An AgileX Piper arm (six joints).
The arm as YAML. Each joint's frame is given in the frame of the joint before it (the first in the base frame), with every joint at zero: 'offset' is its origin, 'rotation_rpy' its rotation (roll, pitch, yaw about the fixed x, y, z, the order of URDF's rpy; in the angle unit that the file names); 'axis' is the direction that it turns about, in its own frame. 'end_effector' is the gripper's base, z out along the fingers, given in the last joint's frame.
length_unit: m
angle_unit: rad
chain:
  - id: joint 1
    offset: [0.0, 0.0, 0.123]
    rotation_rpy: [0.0, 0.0, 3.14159]
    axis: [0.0, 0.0, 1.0]
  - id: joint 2
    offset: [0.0, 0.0, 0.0]
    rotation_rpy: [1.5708, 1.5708, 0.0]
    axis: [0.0, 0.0, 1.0]
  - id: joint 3
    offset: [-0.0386, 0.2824, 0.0]
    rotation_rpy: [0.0, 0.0, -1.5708]
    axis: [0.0, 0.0, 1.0]
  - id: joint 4
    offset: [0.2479, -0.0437, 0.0]
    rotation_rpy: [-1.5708, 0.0, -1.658]
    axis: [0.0, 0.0, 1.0]
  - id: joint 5
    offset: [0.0, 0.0, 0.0]
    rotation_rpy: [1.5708, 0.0, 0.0]
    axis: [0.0, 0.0, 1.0]
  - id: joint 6
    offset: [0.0, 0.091, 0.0]
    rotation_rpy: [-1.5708, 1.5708, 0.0]
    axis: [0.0, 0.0, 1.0]
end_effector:
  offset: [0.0, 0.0, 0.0]
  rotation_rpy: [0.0, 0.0, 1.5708]
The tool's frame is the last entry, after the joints.
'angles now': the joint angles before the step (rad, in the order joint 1, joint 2, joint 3, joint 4, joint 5, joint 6). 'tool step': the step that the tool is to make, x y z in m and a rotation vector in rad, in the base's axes. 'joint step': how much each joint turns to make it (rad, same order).
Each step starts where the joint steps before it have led.
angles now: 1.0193, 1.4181, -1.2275, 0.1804, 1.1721, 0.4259
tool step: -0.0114, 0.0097, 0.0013, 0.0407, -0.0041, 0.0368
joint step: 0.0496, 0.0002, -0.0001, 0.0165, -0.0387, 0.0042
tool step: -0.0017, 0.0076, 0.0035, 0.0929, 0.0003, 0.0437
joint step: 0.0000, -0.0002, 0.0003, 0.0737, -0.0680, -0.0737
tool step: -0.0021, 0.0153, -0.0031, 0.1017, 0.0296, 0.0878
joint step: 0.0000, 0.0317, -0.0004, 0.1396, -0.0681, -0.1469
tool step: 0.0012, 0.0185, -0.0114, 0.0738, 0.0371, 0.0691
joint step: 0.0001, 0.0592, 0.0001, 0.1380, -0.0577, -0.1446
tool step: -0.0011, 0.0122, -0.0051, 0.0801, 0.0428, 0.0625
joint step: -0.0036, 0.0372, 0.0003, 0.1478, -0.0237, -0.1453
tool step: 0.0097, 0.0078, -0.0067, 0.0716, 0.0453, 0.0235
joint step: -0.0359, 0.0425, -0.0004, 0.1441, -0.0056, -0.1409
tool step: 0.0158, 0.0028, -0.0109, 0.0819, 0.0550, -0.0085
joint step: -0.0566, 0.0413, 0.0223, 0.1705, -0.0035, -0.1600
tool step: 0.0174, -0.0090, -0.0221, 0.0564, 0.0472, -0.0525
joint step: -0.0702, 0.0248, 0.0828, 0.1643, -0.0189, -0.1679
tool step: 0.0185, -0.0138, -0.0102, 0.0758, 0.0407, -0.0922
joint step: -0.0777, 0.0030, 0.0686, 0.1643, -0.0087, -0.1361
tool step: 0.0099, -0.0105, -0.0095, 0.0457, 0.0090, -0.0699
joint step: -0.0447, 0.0001, 0.0588, 0.1165, -0.0164, -0.1097
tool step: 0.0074, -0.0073, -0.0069, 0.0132, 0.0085, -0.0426
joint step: -0.0318, 0.0055, 0.0296, 0.0515, -0.0037, -0.0501
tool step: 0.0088, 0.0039, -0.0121, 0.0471, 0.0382, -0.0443
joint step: -0.0110, 0.0503, 0.0098, 0.1230, 0.0093, -0.0839
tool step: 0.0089, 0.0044, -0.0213, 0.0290, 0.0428, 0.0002
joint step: -0.0145, 0.0819, 0.0008, 0.0810, 0.0508, -0.0840
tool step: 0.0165, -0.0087, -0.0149, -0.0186, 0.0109, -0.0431
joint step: -0.0500, 0.0445, 0.0003, 0.0084, 0.0034, -0.0304
